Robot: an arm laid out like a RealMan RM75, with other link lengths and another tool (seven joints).
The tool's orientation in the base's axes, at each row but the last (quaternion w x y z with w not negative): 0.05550 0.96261 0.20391 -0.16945; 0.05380 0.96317 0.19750 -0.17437; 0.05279 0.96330 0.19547 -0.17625; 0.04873 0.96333 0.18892 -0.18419; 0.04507 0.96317 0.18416 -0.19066; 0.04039 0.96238 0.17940 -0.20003
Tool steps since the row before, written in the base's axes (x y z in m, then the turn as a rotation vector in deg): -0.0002 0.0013 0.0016 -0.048 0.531 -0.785; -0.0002 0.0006 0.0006 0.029 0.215 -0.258; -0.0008 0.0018 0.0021 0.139 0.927 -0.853; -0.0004 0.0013 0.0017 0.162 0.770 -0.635; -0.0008 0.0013 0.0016 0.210 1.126 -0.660; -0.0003 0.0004 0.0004 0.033 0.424 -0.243
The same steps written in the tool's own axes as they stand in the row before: -0.0002 -0.0012 -0.0017 0.431 -0.533 0.656; -0.0002 -0.0006 -0.0006 0.195 -0.194 0.195; -0.0008 -0.0019 -0.0020 0.759 -0.824 0.593; -0.0005 -0.0013 -0.0017 0.643 -0.665 0.409; -0.0009 -0.0015 -0.0014 0.814 -0.978 0.359; -0.0003 -0.0005 -0.0003 0.265 -0.385 0.147
